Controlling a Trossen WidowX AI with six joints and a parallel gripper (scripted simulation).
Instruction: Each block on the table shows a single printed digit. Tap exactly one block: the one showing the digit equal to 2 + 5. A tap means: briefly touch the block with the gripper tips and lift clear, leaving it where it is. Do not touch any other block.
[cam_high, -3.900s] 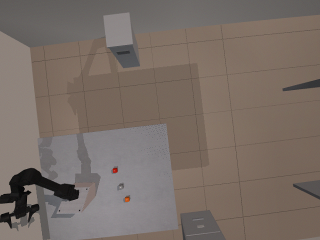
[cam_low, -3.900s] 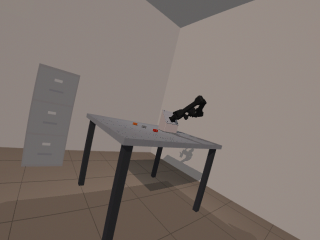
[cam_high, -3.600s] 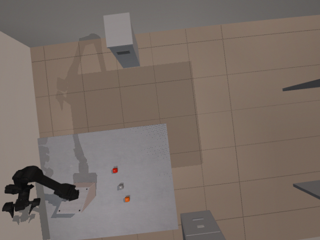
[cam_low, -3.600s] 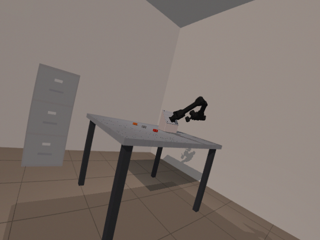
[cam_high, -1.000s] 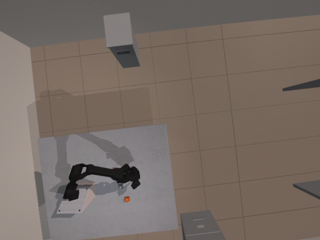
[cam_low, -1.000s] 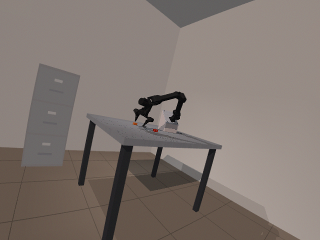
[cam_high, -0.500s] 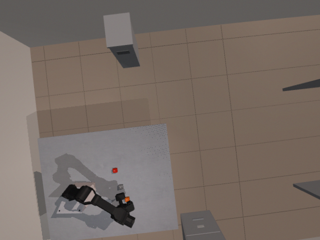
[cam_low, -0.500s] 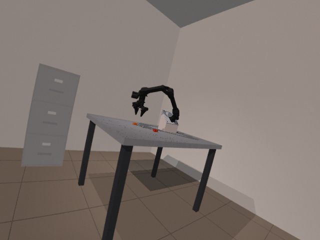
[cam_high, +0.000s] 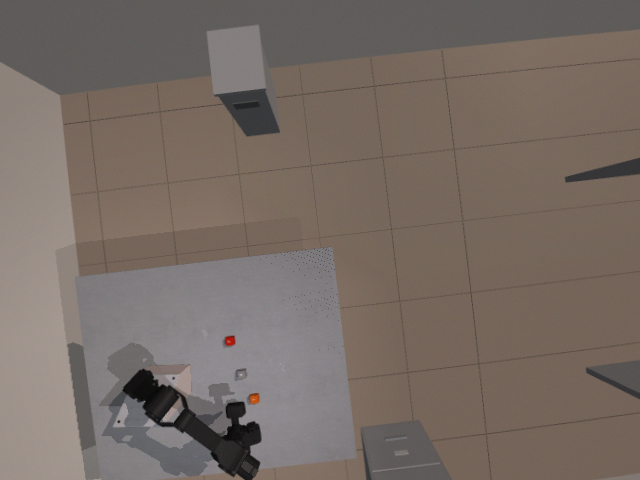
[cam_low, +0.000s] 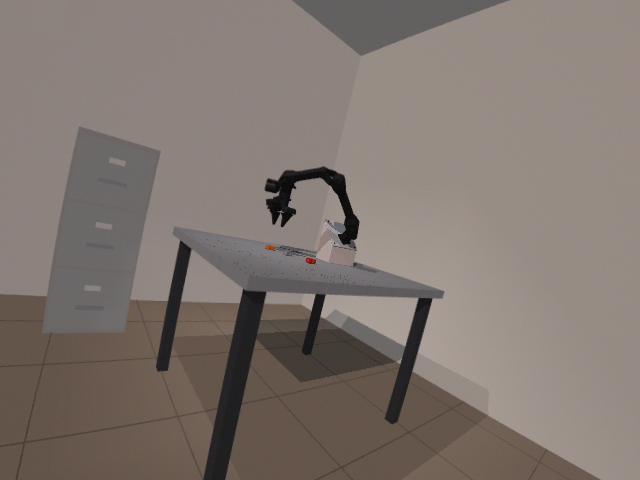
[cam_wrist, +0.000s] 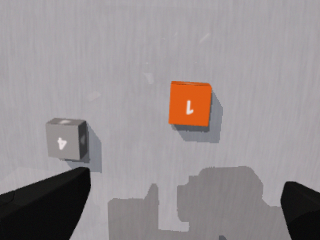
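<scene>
The red block lies 4 cm behind my gripper tip, 25 cm to the left of it and 11 cm below it. Round my gripper tip: orange block (1 cm ahead, 1 cm to the right, 11 cm below); then grey block (2 cm behind, 11 cm to the left, 11 cm below).
</scene>
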